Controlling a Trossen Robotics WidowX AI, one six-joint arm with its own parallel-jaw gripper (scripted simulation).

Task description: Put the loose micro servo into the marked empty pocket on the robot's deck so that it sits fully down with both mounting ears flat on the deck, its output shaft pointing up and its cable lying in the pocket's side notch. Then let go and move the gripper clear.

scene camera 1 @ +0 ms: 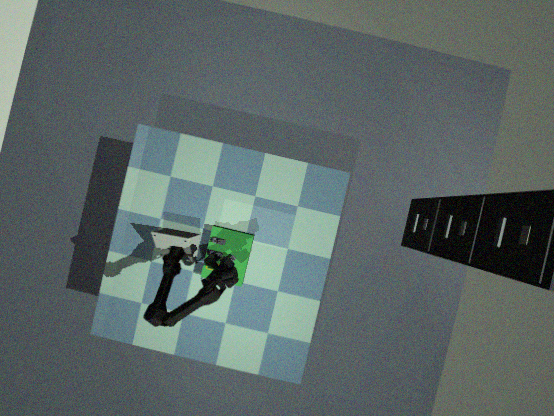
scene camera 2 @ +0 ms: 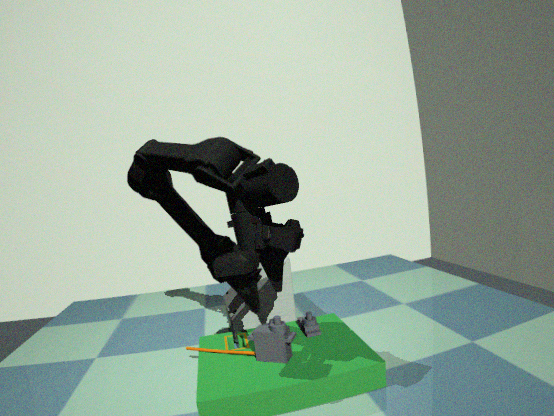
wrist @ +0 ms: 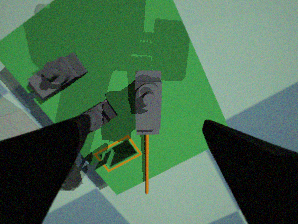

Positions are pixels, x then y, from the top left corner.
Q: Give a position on a grey micro servo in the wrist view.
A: At 148, 87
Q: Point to a green deck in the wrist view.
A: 111, 47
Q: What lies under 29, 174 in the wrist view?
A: My gripper.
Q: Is my gripper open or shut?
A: Open.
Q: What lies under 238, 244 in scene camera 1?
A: A green deck.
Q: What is my gripper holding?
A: Nothing.
